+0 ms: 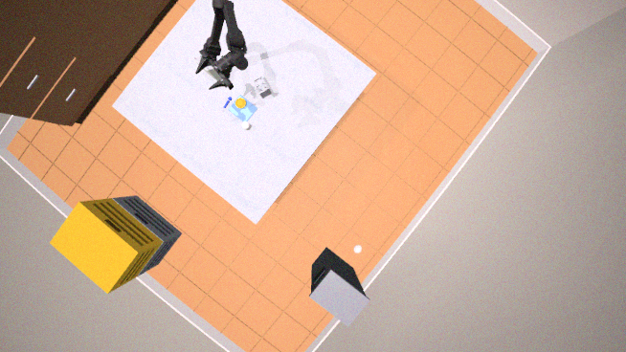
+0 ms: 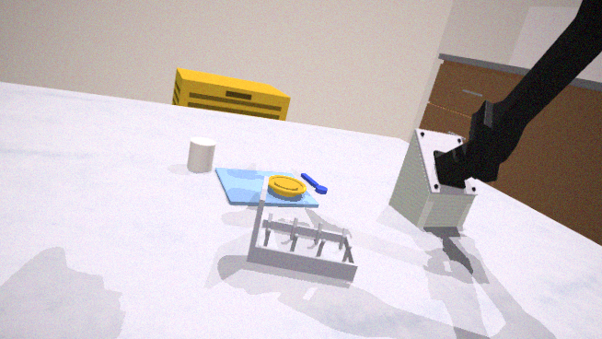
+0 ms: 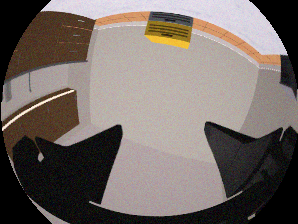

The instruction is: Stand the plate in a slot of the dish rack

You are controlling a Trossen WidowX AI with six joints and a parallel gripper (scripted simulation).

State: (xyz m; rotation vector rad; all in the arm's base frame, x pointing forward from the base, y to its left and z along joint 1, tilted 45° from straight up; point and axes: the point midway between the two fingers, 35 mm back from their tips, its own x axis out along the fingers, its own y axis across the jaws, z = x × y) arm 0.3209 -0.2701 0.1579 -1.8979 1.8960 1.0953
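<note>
My gripper tip is 20 mm past the yellow plate, 60 mm to the right of it and 410 mm above it. The rest, counted from my gripper tip: grey dish rack 10 mm ahead, 230 mm to the left, 410 mm below; then blue spoon 90 mm behind, 10 mm to the left, 430 mm below; then white cup 120 mm ahead, 30 mm to the right, 400 mm below.
</note>
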